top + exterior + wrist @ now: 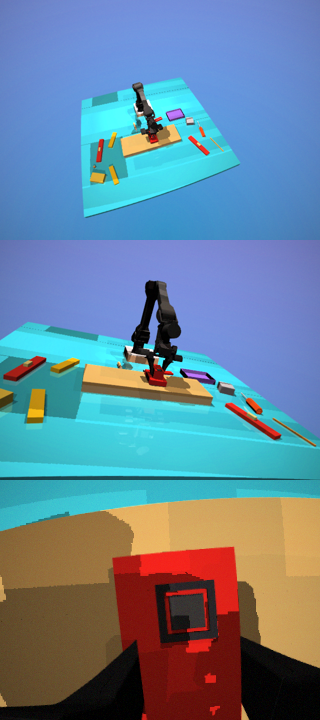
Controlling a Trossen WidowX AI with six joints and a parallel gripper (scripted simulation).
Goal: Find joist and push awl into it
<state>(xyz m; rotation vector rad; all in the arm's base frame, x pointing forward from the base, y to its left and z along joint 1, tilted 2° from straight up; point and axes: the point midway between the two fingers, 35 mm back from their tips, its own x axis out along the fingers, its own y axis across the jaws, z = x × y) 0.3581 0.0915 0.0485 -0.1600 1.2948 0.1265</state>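
Right now the purple tray is 28 cm behind my gripper tip, 25 cm to the left of it and 5 cm below it. Round my gripper tip: grey block 16 cm behind, 38 cm to the left, 5 cm below; stud finder 1 cm ahead, 2 cm above; awl 16 cm behind, 16 cm to the right, 6 cm below.
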